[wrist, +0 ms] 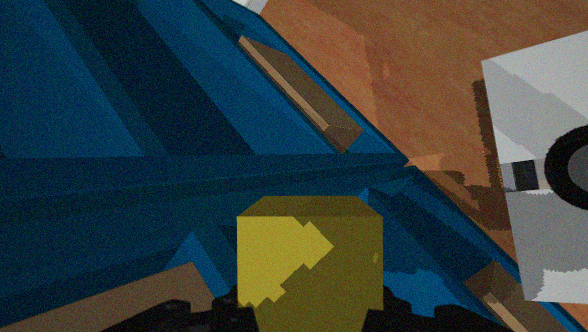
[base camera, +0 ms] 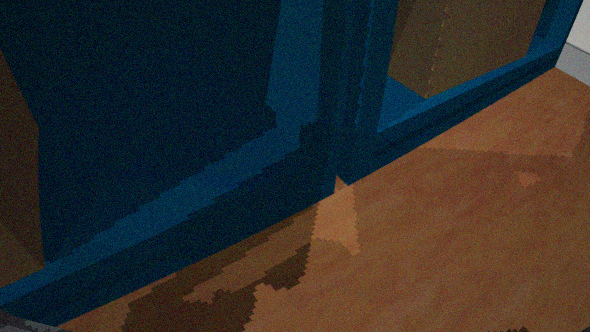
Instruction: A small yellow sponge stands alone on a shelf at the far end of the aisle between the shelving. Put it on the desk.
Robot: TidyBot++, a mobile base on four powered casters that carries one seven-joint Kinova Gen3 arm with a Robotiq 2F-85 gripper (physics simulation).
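Frame: origin at the arm's base, x ahead, y left, z up, level; metres.
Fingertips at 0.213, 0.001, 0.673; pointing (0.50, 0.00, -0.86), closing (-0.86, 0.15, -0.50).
Note:
A point is followed by its place in that frame, as x, y, z.
The yellow sponge [wrist: 310, 265] @[0.179, -0.027, 0.722] is a block seen large at the bottom middle of the wrist view, partly in shadow. My gripper [wrist: 310, 294] @[0.213, 0.001, 0.673] is shut on it, with a black finger at each side of its lower part. The sponge is held up in front of the blue shelving. The desk does not show in either view, and neither the gripper nor the sponge shows in the base camera view.
Blue shelving [base camera: 200, 200] [wrist: 190, 172] stands very close, running diagonally across both views. Brown boxes [base camera: 460, 45] @[0.581, -0.256, -0.235] [wrist: 310, 95] @[0.629, -0.322, -0.133] stand on its shelves. Part of the white mobile base [wrist: 530, 240] @[0.123, 0.129, -0.014] is at the right of the wrist view, beside the shelving. Wooden floor [base camera: 450, 240] @[0.330, -0.206, -0.396] [wrist: 425, 60] @[0.320, -0.394, -0.396] lies alongside.

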